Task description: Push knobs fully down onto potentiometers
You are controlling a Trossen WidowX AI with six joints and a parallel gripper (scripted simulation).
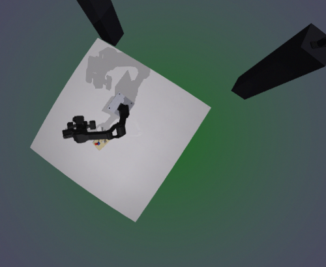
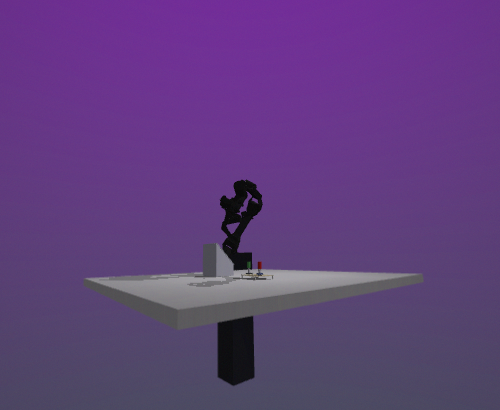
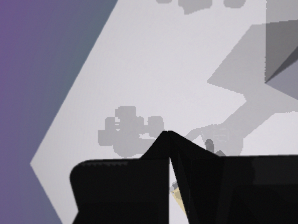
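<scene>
The white knob lies 100 mm ahead of my gripper tip, 150 mm to the left of it and 220 mm below it. Round my gripper tip: red knob 150 mm ahead, 100 mm to the left, 210 mm below.
</scene>
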